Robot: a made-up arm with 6 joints.
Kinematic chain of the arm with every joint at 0, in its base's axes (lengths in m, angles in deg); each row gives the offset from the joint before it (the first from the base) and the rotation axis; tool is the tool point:
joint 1: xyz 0 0 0.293 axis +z
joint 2: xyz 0 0 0 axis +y
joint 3: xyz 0 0 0.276 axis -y
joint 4: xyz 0 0 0 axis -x
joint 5: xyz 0.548 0 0 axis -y
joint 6: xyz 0 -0.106 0 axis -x
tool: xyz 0 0 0
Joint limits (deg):
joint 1: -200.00..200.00
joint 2: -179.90..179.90
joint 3: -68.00..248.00
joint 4: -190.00..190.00
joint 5: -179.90..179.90
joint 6: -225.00..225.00
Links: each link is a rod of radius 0.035 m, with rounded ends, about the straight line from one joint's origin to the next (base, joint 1, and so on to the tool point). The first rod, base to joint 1, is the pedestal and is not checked.
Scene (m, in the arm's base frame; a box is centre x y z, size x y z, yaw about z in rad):
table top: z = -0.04
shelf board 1: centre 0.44 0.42 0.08 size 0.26 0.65 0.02 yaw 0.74
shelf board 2: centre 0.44 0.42 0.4 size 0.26 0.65 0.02 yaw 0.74
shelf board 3: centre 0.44 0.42 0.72 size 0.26 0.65 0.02 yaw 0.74
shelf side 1: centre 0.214 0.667 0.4 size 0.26 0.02 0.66 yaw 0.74
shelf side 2: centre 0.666 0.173 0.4 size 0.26 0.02 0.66 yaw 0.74
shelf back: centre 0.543 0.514 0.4 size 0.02 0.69 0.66 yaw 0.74
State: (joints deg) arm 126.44 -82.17 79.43 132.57 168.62 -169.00
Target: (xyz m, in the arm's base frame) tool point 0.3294 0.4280 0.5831
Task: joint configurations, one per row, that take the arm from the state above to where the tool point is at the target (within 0.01 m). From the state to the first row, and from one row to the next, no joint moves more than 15 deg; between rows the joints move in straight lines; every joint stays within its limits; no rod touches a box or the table.
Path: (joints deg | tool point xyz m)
1: 117.45 -78.19 65.74 132.85 168.62 -169.00 | 0.2858 -0.7067 0.6093
2: 108.47 -74.21 52.06 133.12 168.62 -169.00 | 0.1379 -0.6415 0.7641
3: 99.48 -70.22 38.37 133.40 168.62 -169.00 | 0.0117 -0.5125 0.8813
4: 90.50 -66.24 24.69 133.67 168.62 -169.00 | -0.0702 -0.3388 0.9509
5: 81.51 -62.26 11.00 133.95 168.62 -169.00 | -0.0963 -0.1469 0.9682
6: 72.53 -58.28 -2.69 134.23 168.62 -169.00 | -0.0669 0.0339 0.9331
7: 63.54 -54.29 -16.37 134.50 168.62 -169.00 | 0.0055 0.1779 0.8505
8: 54.55 -50.31 -30.06 134.78 168.62 -169.00 | 0.0991 0.2679 0.7295
9: 45.57 -46.33 -43.74 135.06 168.62 -169.00 | 0.1875 0.2985 0.5831
10: 45.34 -32.13 -32.63 134.03 168.62 -169.00 | 0.2301 0.3376 0.5982
11: 45.10 -17.94 -21.52 133.01 168.62 -169.00 | 0.2783 0.3817 0.5987
12: 44.87 -3.75 -10.41 131.99 168.62 -169.00 | 0.3294 0.4280 0.5831

